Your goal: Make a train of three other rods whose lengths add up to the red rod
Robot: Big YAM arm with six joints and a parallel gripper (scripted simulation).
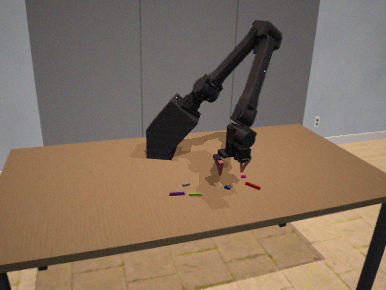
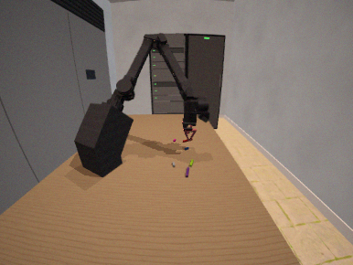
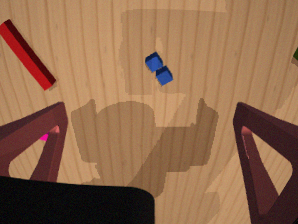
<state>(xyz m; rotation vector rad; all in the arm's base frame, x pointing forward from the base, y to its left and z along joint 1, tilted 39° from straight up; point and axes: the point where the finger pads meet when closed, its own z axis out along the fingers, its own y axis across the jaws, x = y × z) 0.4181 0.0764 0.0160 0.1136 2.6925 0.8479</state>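
Now: hand 1 cm short of the lime rod, 15 cm to the left of it and 8 cm above it. From my hand the other things lie so: grey rod (8 cm behind, 16 cm to the right, 8 cm below); then magenta rod (8 cm behind, 10 cm to the left, 8 cm below); then red rod (1 cm ahead, 10 cm to the left, 8 cm below).
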